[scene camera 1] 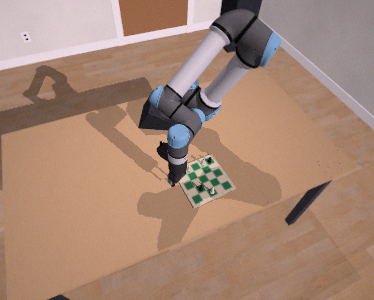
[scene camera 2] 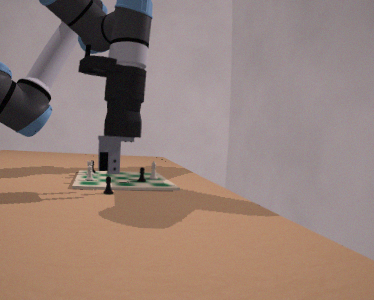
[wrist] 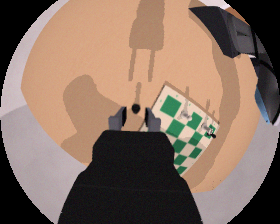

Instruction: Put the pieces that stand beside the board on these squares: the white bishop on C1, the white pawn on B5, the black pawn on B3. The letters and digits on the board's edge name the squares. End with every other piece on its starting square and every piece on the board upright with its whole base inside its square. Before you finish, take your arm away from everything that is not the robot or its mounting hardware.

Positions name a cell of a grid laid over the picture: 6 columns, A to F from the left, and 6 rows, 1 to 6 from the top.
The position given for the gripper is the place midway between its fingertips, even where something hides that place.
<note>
In view: the gripper (scene camera 2: B4) and a chessboard (scene camera 1: D4).
The chessboard is seen too in scene camera 2 (scene camera 2: C4) and in the wrist view (wrist: E4). The gripper also shows in the wrist view (wrist: C4).
</note>
